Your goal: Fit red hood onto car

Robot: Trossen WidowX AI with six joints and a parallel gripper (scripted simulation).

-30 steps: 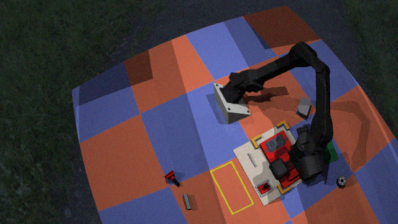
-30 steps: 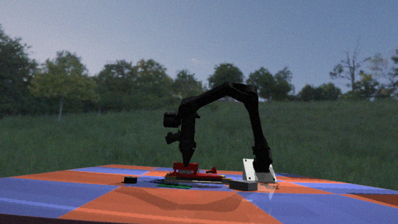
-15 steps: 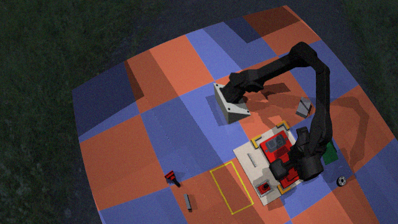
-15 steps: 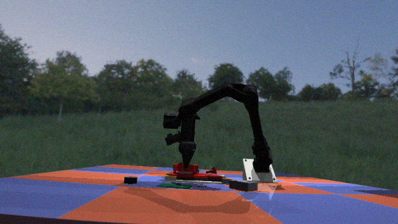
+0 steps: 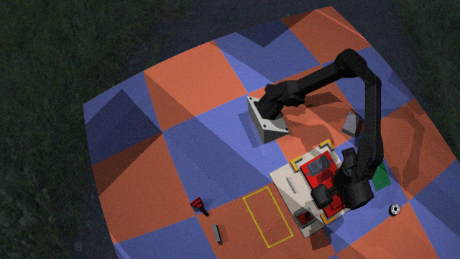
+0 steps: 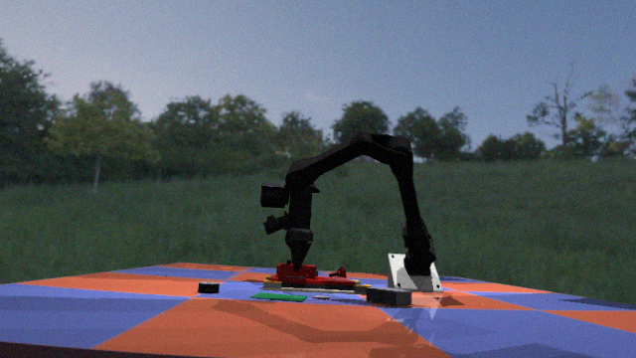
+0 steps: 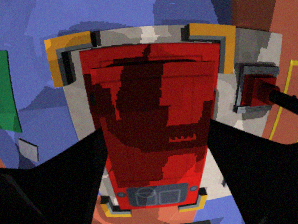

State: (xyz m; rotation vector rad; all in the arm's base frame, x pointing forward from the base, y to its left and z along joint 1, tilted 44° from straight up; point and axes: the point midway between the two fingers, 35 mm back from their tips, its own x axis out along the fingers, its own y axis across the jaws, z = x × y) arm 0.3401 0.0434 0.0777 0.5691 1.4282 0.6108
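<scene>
Now: the red hood right at my gripper tip. From my gripper tip the other things lie so: green plate (3 cm ahead, 19 cm to the left, 4 cm below); then grey jig (4 cm behind, 2 cm to the right, 3 cm below); then grey engine block (2 cm below).
</scene>
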